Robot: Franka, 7 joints.
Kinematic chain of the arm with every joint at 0, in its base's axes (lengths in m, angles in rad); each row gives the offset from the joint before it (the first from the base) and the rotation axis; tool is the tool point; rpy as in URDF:
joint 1: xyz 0 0 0.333 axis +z
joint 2: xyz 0 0 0 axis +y
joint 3: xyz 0 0 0.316 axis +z
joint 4: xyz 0.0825 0 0 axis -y
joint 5: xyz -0.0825 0 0.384 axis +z
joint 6: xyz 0 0 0 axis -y
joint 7: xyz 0.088 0 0 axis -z
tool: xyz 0 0 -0.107 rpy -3.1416 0 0
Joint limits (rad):
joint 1: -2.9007..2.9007
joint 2: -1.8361..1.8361
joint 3: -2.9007..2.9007
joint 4: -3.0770..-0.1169
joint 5: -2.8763..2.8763
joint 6: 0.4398..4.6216
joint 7: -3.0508..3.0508
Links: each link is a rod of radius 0.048 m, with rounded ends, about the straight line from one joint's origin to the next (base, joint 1, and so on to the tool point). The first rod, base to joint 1, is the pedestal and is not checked.
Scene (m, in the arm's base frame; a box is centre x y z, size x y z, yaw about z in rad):
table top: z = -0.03
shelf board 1: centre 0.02 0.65 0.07 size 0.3 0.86 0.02 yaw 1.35
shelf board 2: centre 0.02 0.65 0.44 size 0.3 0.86 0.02 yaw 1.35
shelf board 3: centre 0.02 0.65 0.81 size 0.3 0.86 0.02 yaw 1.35
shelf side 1: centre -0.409 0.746 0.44 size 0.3 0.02 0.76 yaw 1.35
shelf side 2: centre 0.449 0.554 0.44 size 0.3 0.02 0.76 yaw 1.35
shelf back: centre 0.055 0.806 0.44 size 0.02 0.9 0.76 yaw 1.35
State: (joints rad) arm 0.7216 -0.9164 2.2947 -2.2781 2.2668 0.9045 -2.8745
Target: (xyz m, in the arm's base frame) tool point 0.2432 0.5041 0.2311
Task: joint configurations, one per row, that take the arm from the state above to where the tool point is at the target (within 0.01 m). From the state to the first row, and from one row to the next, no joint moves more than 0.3 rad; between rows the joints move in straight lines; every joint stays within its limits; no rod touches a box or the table.
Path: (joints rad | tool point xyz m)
1: 0.4617 -0.9665 2.2022 -2.2764 2.2954 0.9808 -2.8745 | -0.4842 0.1400 0.1308
2: 0.2017 -1.0166 2.1097 -2.2747 2.3239 1.0570 -2.8745 | -0.4102 0.3084 0.1368
3: -0.0582 -1.0667 2.0173 -2.2730 2.3525 1.1333 -2.8745 | -0.2824 0.4417 0.1500
4: -0.3181 -1.1167 1.9248 -2.2713 2.3811 1.2095 -2.8745 | -0.1169 0.5235 0.1704
5: -0.5780 -1.1668 1.8323 -2.2697 2.4097 1.2858 -2.8745 | 0.0658 0.5446 0.1976
6: -0.8380 -1.2169 1.7398 -2.2680 2.4382 1.3620 -2.8745 | 0.2432 0.5041 0.2311

